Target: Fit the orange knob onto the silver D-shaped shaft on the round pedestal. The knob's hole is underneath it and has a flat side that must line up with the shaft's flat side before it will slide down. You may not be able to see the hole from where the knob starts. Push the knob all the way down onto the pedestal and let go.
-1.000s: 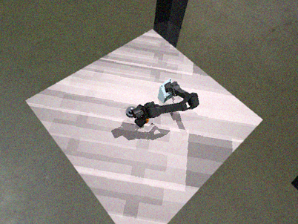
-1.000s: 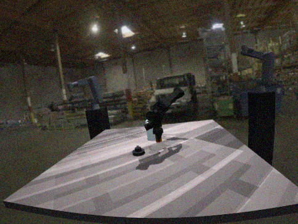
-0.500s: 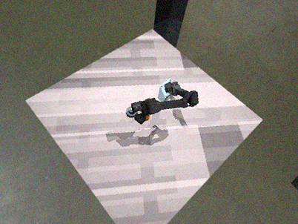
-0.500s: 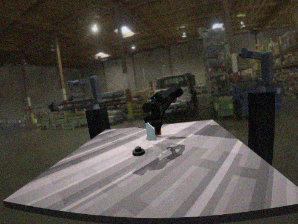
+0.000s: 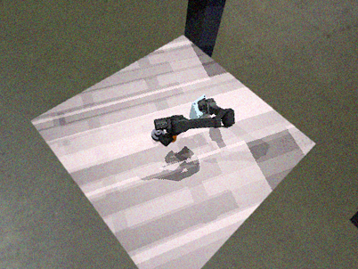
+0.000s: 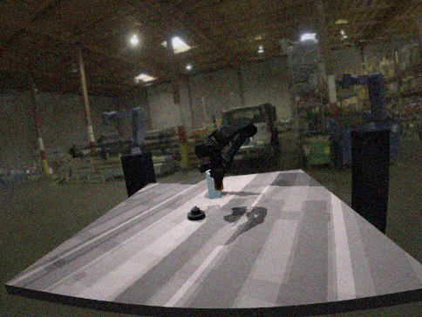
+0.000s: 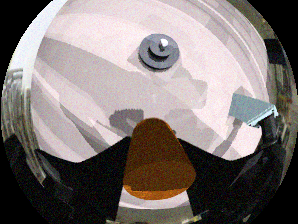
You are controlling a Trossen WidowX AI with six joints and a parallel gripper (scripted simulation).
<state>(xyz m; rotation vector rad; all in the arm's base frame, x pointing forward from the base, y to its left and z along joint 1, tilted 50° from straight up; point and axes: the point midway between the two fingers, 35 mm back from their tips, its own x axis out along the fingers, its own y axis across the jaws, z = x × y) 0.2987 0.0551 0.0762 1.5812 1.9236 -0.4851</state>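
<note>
My gripper tip is 130 mm to the left of the dark round pedestal, 110 mm above it and 10 mm short of it. From my gripper tip the other things lie so: orange knob: 30 mm above.
</note>
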